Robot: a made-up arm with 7 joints. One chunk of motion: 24 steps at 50 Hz.
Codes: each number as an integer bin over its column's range. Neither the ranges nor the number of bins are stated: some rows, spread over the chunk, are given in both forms.
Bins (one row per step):
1: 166 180 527 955 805 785 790
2: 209 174 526 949 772 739 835
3: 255 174 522 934 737 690 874
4: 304 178 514 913 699 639 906
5: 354 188 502 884 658 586 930
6: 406 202 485 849 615 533 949
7: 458 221 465 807 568 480 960
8: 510 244 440 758 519 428 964
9: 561 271 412 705 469 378 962
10: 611 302 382 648 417 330 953
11: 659 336 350 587 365 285 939
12: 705 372 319 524 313 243 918
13: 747 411 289 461 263 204 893
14: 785 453 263 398 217 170 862
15: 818 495 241 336 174 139 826
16: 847 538 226 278 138 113 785
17: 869 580 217 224 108 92 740
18: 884 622 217 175 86 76 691
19: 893 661 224 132 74 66 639
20: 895 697 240 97 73 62 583
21: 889 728 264 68 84 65 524
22: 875 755 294 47 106 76 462
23: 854 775 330 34 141 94 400
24: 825 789 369 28 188 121 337
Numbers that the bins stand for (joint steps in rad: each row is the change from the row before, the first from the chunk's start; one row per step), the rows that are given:
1: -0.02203 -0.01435 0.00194 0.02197 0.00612 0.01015 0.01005
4: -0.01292 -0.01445 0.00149 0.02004 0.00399 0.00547 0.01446
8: 0.00069 -0.01128 -0.00103 0.01290 0.00039 -0.00129 0.01667
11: 0.01054 -0.00686 -0.00409 0.00503 -0.00269 -0.00587 0.01572
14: 0.01886 -0.00123 -0.00705 -0.00367 -0.00566 -0.00955 0.01279
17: 0.02441 0.00487 -0.00861 -0.01169 -0.00784 -0.01205 0.00815
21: 0.02573 0.01198 -0.00702 -0.01887 -0.00832 -0.01292 -0.00007
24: 0.02150 0.01491 -0.00344 -0.02071 -0.00624 -0.01112 -0.00718
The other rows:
2: -0.01919 -0.01464 0.00190 0.02170 0.00546 0.00867 0.01176
3: -0.01615 -0.01464 0.00177 0.02101 0.00475 0.00710 0.01325
5: -0.00961 -0.01397 0.00109 0.01870 0.00317 0.00377 0.01538
6: -0.00618 -0.01329 0.00051 0.01709 0.00231 0.00207 0.01610
7: -0.00274 -0.01238 -0.00017 0.01516 0.00137 0.00038 0.01652
9: 0.00406 -0.00998 -0.00198 0.01046 -0.00061 -0.00289 0.01659
10: 0.00737 -0.00849 -0.00300 0.00784 -0.00165 -0.00443 0.01625
12: 0.01358 -0.00513 -0.00514 0.00213 -0.00373 -0.00722 0.01492
13: 0.01635 -0.00325 -0.00616 -0.00077 -0.00473 -0.00847 0.01397
15: 0.02104 0.00078 -0.00780 -0.00653 -0.00652 -0.01055 0.01142
16: 0.02296 0.00285 -0.00831 -0.00920 -0.00724 -0.01138 0.00986
18: 0.02540 0.00689 -0.00861 -0.01394 -0.00828 -0.01257 0.00628
19: 0.02600 0.00876 -0.00838 -0.01592 -0.00852 -0.01289 0.00431
20: 0.02613 0.01049 -0.00783 -0.01753 -0.00854 -0.01301 0.00218
22: 0.02481 0.01328 -0.00599 -0.01984 -0.00788 -0.01257 -0.00243
23: 0.02342 0.01424 -0.00477 -0.02043 -0.00718 -0.01199 -0.00478

